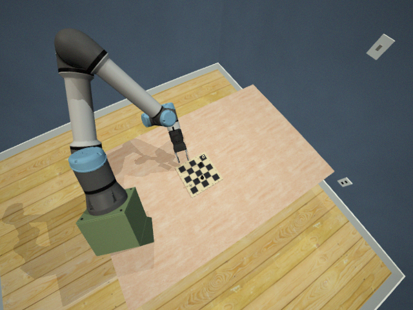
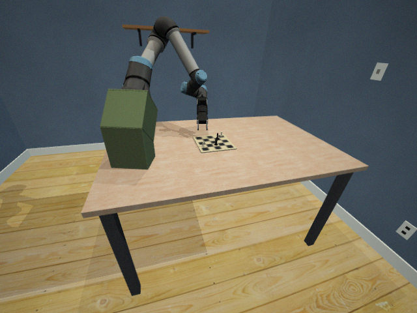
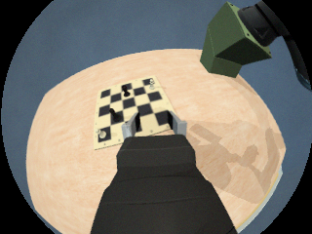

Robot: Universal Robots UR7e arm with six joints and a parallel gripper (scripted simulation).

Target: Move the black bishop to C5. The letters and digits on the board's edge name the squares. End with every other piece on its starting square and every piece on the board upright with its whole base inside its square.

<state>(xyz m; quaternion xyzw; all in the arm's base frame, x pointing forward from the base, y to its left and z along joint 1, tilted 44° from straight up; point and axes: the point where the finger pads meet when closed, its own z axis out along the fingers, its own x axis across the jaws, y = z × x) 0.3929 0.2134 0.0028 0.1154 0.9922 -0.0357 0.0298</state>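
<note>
Right now my hand is 6 cm short of the chessboard, 10 cm to the left of it and 6 cm above it.
</note>
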